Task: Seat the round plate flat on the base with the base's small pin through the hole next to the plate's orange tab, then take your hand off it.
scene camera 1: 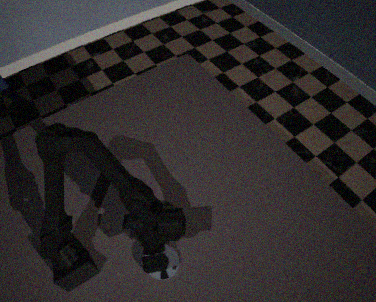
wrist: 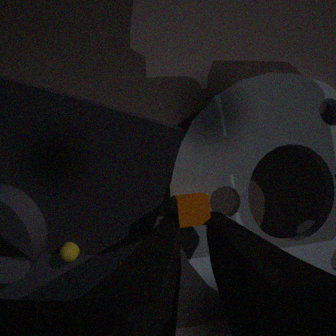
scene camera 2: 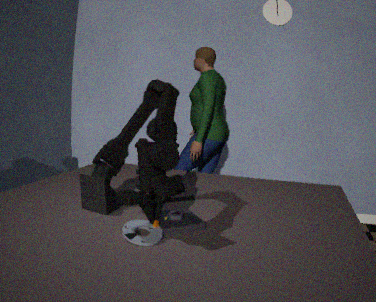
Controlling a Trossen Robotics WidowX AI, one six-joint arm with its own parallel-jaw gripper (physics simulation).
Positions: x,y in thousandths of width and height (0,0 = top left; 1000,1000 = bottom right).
Scene:
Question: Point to a dark square base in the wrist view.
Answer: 293,516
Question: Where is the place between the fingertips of my gripper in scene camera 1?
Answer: At 419,813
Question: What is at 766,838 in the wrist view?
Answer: My gripper.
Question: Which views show my gripper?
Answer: Scene camera 1, the wrist view and scene camera 2: all of them.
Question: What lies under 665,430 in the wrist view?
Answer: A round grey plate.

